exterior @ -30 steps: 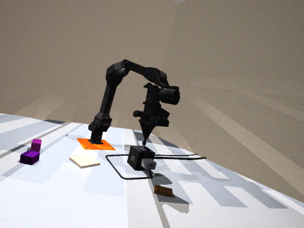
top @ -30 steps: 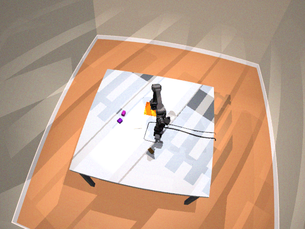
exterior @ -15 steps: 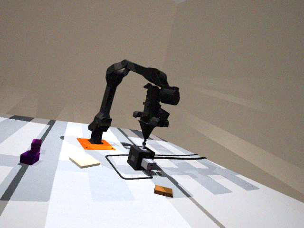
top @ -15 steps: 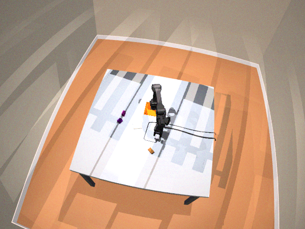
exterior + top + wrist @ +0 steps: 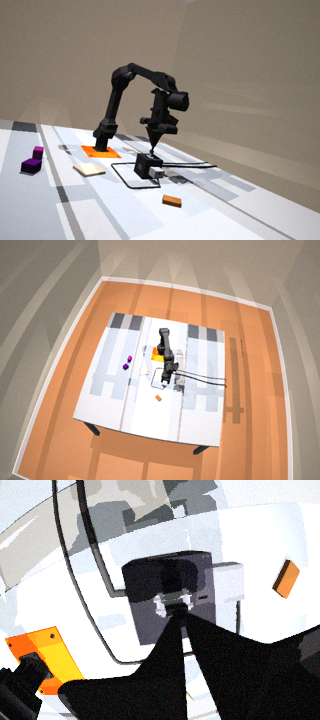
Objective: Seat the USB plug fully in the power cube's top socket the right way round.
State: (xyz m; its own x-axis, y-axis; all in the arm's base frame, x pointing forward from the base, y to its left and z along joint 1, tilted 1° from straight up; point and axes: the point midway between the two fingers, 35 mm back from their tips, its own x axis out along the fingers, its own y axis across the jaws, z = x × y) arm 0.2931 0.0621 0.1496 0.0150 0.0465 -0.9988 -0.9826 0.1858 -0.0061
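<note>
My gripper tip is 20 mm above the USB plug. Also, from my gripper tip: pale socket (50 mm below); then brown wedge (190 mm ahead, 60 mm to the right, 110 mm below); then beige slab (70 mm behind, 210 mm to the right, 110 mm below).
</note>
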